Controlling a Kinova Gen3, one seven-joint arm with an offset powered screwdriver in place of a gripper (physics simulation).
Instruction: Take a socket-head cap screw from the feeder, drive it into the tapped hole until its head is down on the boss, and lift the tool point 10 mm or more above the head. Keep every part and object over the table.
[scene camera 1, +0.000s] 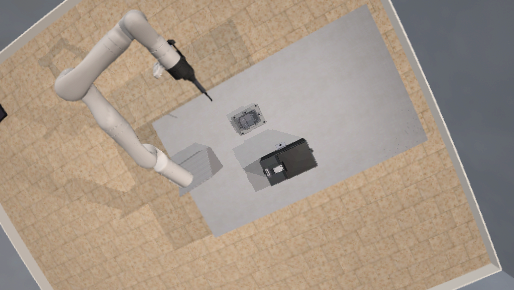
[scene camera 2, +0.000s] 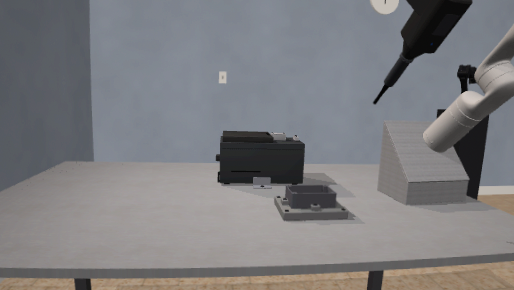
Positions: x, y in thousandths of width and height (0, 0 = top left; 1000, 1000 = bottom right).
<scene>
A grey base plate (scene camera 2: 633, 736): 86 cm from the lens. A black screw feeder (scene camera 2: 534, 553): 111 cm from the lens. The marked spots on the black screw feeder and the grey base plate are 33 cm apart.
</scene>
